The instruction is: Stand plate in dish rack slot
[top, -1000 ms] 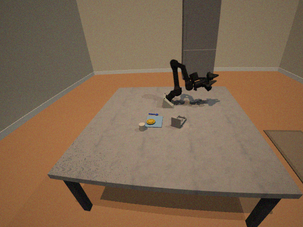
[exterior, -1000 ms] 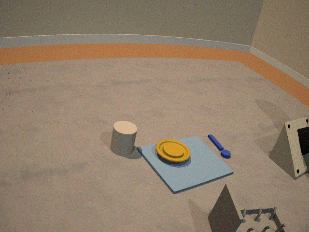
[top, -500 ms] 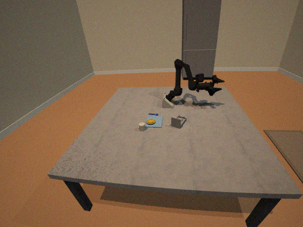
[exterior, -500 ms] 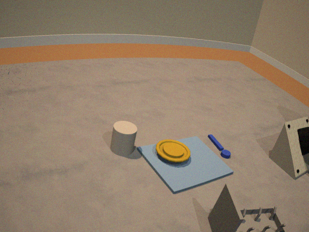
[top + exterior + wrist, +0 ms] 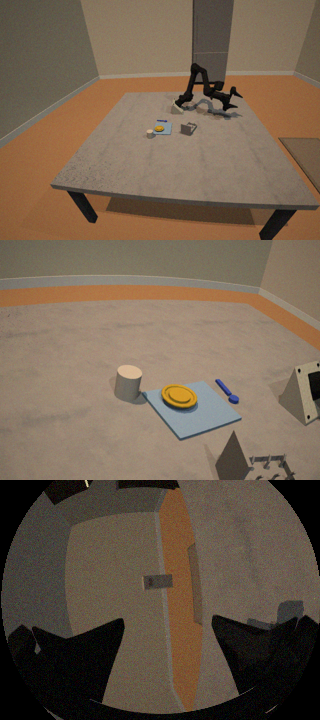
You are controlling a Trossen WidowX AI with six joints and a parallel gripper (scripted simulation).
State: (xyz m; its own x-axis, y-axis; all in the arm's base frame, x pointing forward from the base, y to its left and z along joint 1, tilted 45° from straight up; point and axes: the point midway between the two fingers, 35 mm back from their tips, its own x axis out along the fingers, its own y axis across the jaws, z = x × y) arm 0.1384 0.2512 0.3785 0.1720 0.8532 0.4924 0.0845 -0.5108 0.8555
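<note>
Now: the yellow plate 590 mm to the right of my gripper tip, 180 mm ahead of it and 130 mm below it. The rest, counted from my gripper tip: light blue mat: 570 mm to the right, 160 mm ahead, 140 mm below; grey dish rack: 370 mm to the right, 160 mm ahead, 120 mm below; small blue spoon: 580 mm to the right, 140 mm below, 60 mm ahead.
</note>
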